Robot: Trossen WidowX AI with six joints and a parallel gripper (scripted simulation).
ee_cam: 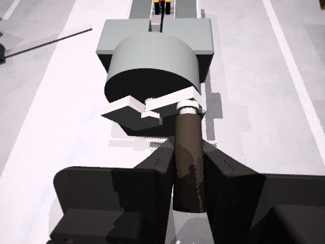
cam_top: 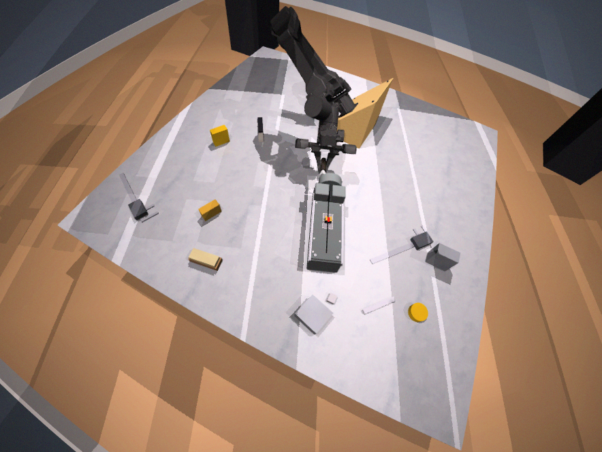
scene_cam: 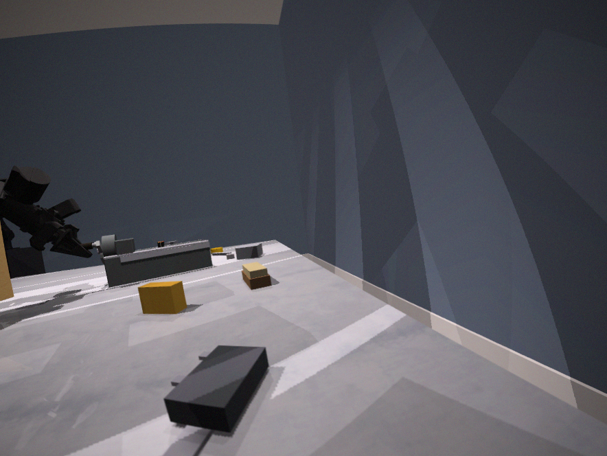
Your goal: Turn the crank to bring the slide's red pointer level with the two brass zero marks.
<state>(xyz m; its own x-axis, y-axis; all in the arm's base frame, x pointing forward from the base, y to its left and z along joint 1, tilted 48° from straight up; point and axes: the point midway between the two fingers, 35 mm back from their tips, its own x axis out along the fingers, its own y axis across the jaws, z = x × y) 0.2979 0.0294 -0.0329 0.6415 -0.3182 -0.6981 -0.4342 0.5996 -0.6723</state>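
Right now my gripper tip is 14 cm short of the red pointer and 9 cm to the right of it. The rest, counted from my gripper tip: tan block (40 cm ahead, 15 cm to the right, 6 cm below); then yellow cube (42 cm to the right, 5 cm below); then dark brown crank handle (2 cm behind, 2 cm above, 1 cm to the right).
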